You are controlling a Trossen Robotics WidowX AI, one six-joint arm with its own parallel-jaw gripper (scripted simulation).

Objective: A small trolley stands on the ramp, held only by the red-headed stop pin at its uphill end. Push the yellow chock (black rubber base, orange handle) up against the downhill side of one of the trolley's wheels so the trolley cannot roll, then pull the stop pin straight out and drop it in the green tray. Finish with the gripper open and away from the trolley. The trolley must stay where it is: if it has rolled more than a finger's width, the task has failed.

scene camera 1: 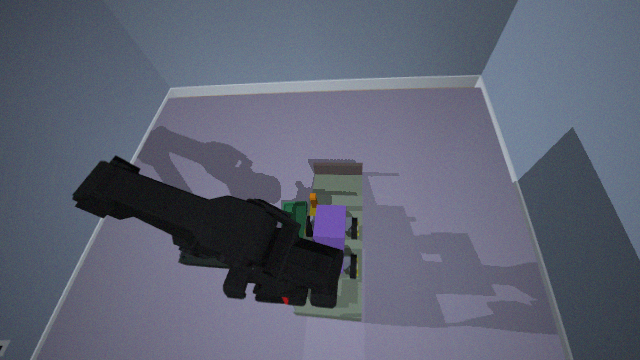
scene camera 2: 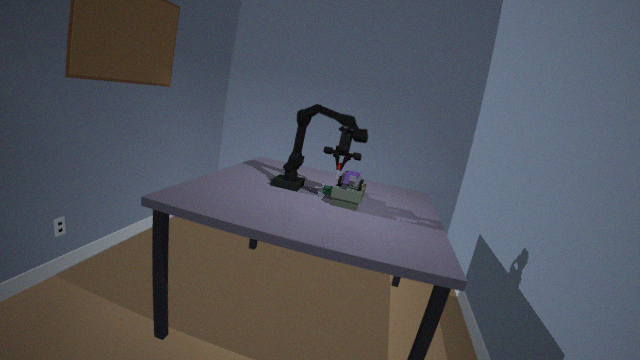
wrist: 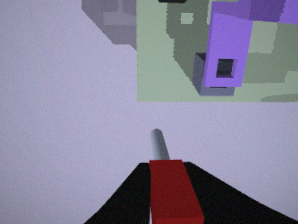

Labels:
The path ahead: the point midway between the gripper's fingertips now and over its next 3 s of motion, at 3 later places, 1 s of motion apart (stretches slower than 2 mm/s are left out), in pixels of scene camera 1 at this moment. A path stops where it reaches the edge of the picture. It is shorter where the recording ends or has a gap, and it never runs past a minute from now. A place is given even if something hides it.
My gripper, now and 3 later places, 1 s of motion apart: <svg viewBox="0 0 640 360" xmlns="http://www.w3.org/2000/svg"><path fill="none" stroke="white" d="M289 301L276 274L286 223L289 204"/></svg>

